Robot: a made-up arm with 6 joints. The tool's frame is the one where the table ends. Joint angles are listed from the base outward.
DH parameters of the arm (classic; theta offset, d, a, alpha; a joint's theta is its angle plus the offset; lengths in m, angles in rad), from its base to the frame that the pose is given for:
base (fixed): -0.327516 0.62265 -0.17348 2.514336
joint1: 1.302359 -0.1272 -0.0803 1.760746
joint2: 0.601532 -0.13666 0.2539 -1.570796
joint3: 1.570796 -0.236 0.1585 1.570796
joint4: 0 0.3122 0.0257 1.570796
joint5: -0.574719 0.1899 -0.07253 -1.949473
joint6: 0 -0.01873 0.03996 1.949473
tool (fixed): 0.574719 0.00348 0 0
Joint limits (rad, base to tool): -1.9..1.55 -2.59..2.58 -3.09..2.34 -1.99..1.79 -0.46..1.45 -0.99..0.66
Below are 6 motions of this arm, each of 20 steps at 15 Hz.
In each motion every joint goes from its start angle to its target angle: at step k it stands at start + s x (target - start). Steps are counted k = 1, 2, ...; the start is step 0. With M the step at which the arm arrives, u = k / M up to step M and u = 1 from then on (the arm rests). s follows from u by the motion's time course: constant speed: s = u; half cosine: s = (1 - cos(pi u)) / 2; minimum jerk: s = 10 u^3 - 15 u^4 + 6 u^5.
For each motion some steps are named. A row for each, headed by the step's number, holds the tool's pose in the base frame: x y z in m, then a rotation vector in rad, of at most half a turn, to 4 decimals.
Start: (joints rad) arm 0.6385 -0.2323 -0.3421 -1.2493 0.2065 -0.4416
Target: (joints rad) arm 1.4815 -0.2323 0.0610 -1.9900 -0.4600 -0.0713
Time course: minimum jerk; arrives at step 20
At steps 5, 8, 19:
5: -0.4731 -0.1225 1.0507 1.6674 -0.3775 2.1915
8: -0.5552 -0.0696 0.9848 1.4416 -0.4594 1.9414
19: -0.6781 0.1857 0.6911 1.1325 -0.7500 1.1551

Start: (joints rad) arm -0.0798 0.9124 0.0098 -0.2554 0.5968 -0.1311
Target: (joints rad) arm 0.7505 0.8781 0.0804 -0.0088 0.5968 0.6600
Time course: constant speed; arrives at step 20
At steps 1, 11, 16, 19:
1: -0.3690 -0.4903 0.5129 -0.0580 1.2063 -2.1155
11: -0.5452 -0.3831 0.4942 0.9224 0.9540 -2.6913
16: -0.6080 -0.3067 0.4646 -1.3747 -0.6712 2.5735
19: -0.6354 -0.2566 0.4418 -1.5432 -0.4689 2.3188

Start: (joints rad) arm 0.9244 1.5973 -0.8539 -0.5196 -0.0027 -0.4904
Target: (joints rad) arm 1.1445 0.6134 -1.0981 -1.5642 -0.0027 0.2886
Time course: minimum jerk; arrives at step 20
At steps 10, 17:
10: -0.2687 -0.3384 0.5572 0.1549 0.0659 -2.6273
17: -0.3297 -0.2333 0.7190 -0.5312 -0.7133 -2.9094

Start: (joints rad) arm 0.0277 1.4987 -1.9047 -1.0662 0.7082 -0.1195
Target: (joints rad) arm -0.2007 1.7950 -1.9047 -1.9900 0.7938 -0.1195
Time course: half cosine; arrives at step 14
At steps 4, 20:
4: -0.0118 -0.1051 0.5597 0.3332 -0.2381 -0.7438
20: -0.0304 0.1041 0.5022 -0.1389 -0.3245 -0.6758

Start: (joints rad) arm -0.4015 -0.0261 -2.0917 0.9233 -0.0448 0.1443
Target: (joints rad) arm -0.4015 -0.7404 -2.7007 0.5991 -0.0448 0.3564
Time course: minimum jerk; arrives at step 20
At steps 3, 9, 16, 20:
3: 0.2884 -0.0490 0.9618 0.3065 1.1833 -0.8242
9: 0.2288 0.1634 1.0418 0.0074 0.9730 -0.7187
16: 0.0711 0.4280 1.0147 -0.4126 0.7258 -0.5481
20: 0.0507 0.4507 1.0034 -0.4579 0.7033 -0.5284

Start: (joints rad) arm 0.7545 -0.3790 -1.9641 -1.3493 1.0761 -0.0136
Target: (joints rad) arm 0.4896 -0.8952 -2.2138 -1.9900 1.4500 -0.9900
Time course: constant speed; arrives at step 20
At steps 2, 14, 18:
2: -0.0929 0.2055 0.9904 -2.0779 -0.3877 -0.5479
14: -0.0534 0.2556 0.8636 -2.9028 -0.0459 0.8437
18: -0.0584 0.2538 0.8280 2.6778 -0.1221 -1.2340

